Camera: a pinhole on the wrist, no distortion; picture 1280 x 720 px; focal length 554.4 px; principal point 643.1 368.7 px. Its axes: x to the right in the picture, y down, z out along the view. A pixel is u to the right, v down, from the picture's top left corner.
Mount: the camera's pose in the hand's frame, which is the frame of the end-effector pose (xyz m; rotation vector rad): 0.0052 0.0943 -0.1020 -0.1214 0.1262 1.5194
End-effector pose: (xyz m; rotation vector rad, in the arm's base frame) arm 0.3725 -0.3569 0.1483 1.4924 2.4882 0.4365
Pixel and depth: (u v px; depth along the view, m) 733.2 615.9 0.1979
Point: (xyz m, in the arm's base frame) 0.5714 -0.3431 0.1250
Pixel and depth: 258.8 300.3 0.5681
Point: 0.3425 -0.3203 -0.4141
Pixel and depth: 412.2 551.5 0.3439
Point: 0.5199 -0.4130 -0.0875
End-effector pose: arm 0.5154 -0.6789 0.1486 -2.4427 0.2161 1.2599
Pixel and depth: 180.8 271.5 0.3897
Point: 0.3513 -0.3888 -0.0316
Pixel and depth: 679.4 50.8 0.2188
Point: 0.4673 -0.7543 -0.0536
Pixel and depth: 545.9 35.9 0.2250
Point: 0.4765 -0.7001 -0.0532
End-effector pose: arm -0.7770 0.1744 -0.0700 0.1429 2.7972 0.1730
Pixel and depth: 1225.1 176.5 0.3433
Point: -0.8125 0.7020 -0.2171
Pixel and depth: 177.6 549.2 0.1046
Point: -0.7396 0.1976 -0.0703
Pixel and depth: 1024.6 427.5 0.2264
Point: -0.7130 0.4645 -0.1188
